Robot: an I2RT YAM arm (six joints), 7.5 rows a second.
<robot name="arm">
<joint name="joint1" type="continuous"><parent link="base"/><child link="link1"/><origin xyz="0 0 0.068" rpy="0 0 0"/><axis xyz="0 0 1"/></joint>
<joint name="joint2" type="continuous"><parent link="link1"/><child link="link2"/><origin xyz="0.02 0.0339 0.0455" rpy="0 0 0"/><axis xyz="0 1 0"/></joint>
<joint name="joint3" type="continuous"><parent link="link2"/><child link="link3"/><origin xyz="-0.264 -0.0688 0" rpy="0 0 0"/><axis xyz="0 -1 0"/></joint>
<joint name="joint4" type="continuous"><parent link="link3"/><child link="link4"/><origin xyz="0.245 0.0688 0.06" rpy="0 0 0"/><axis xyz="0 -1 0"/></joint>
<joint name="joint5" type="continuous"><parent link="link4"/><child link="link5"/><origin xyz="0.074 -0.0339 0.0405" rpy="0 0 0"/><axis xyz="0 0 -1"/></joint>
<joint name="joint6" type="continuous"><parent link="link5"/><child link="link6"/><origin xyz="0.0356 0 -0.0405" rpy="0 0 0"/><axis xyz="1 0 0"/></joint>
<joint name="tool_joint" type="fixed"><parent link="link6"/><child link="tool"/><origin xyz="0 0 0" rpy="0 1.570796 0"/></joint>
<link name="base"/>
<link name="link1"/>
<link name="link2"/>
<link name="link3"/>
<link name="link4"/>
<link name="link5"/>
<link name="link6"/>
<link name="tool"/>
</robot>
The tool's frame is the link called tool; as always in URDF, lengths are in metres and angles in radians. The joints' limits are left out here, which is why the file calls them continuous.
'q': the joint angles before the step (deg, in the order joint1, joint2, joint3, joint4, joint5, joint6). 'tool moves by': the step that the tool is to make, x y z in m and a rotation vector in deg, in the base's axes. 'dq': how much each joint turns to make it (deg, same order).
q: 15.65, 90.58, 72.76, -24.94, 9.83, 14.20
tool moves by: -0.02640, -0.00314, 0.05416, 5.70, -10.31, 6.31
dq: 0.00, -8.64, 0.29, 2.73, -6.66, -1.63
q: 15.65, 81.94, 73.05, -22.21, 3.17, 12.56
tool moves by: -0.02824, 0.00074, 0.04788, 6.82, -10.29, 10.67
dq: 0.29, -6.88, 0.90, 3.97, -10.97, -1.02
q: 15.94, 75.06, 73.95, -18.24, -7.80, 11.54
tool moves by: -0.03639, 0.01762, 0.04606, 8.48, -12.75, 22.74
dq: 3.20, -5.40, 0.65, 8.82, -19.95, 0.11
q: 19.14, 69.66, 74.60, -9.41, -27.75, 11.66
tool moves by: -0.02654, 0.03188, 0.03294, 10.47, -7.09, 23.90
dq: 6.70, -0.11, 0.87, 15.56, -16.76, 9.94
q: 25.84, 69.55, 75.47, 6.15, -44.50, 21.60
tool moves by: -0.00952, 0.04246, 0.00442, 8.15, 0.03, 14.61
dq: 8.46, 4.28, -1.10, 18.52, -3.60, 12.53
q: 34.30, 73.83, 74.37, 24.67, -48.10, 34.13
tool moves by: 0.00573, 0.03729, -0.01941, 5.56, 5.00, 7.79
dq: 5.25, 6.39, -2.37, 16.54, 1.40, 11.45
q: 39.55, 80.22, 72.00, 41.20, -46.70, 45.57
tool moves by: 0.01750, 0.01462, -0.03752, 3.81, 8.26, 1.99
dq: 0.27, 5.54, -5.12, 14.48, 3.30, 10.92
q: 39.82, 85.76, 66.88, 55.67, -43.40, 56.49
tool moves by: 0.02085, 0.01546, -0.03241, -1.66, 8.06, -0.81
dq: -0.03, 5.23, -0.94, 1.39, 2.84, 3.71
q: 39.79, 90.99, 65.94, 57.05, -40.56, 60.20
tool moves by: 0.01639, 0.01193, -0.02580, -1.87, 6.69, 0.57
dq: -0.14, 4.54, 0.17, 0.40, 0.80, 3.68
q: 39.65, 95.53, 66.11, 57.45, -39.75, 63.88
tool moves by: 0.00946, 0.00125, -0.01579, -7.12, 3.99, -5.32
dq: -0.51, -0.31, 0.16, -11.67, 3.31, -5.82
